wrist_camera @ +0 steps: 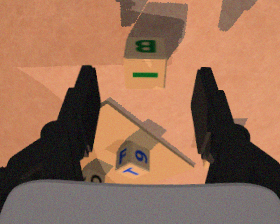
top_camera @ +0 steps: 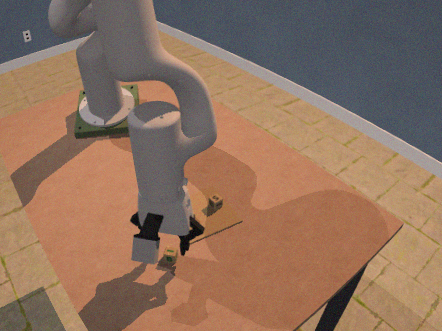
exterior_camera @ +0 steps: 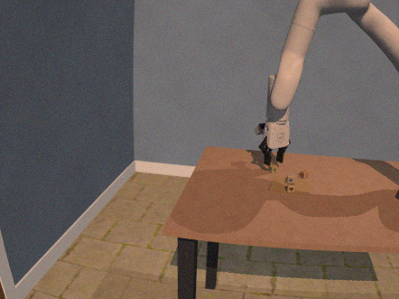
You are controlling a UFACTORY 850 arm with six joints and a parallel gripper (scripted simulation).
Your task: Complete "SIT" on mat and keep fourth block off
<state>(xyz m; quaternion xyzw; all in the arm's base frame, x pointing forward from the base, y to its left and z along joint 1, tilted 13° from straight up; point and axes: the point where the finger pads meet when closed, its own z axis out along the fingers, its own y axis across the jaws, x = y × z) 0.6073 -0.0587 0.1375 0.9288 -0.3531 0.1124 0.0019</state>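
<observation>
Now: hand 130 mm to the right of the tan mat, 80 mm past it and 50 mm above it. From my hand the other things lie so: T block 90 mm to the left, 80 mm behind, 30 mm below; S block 170 mm to the left, 90 mm behind, 30 mm below; N block 130 mm behind, 40 mm below, 20 mm to the left.
</observation>
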